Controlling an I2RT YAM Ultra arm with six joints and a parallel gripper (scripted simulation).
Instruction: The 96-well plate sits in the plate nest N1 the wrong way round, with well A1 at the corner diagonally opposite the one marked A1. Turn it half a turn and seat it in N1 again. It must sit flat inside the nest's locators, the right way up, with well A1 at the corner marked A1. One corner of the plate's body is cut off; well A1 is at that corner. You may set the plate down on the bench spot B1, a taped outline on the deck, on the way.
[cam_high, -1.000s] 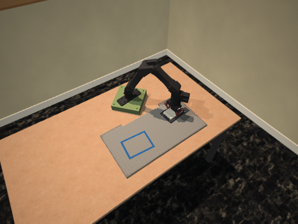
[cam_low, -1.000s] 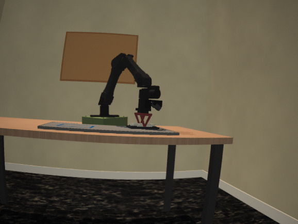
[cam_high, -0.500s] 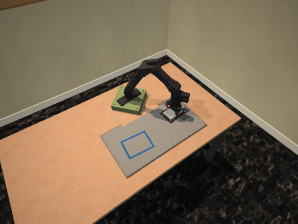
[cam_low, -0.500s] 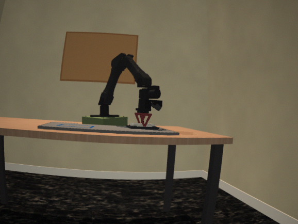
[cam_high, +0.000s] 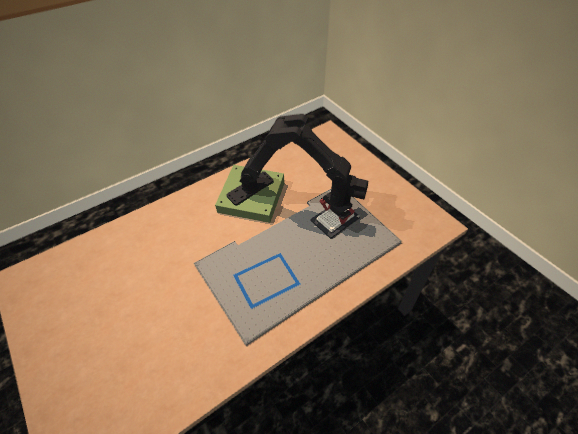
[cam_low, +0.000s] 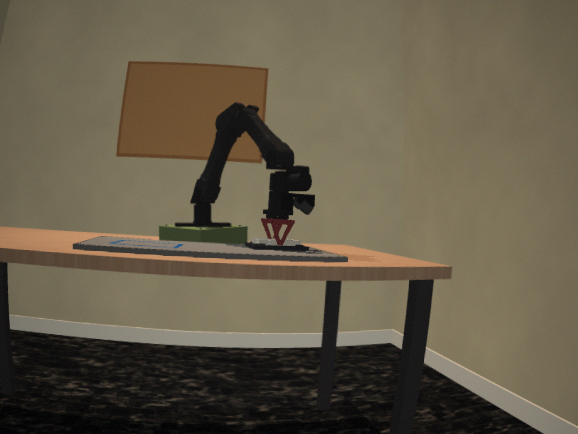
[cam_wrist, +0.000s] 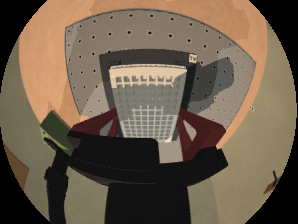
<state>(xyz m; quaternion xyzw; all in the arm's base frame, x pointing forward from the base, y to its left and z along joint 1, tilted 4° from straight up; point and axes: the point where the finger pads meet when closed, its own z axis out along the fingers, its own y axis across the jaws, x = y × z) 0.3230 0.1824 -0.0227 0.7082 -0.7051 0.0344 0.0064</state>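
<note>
Right now my hand is 2 cm above the black plate nest N1. The rest, counted from my hand: white 96-well plate: right at my hand.
</note>
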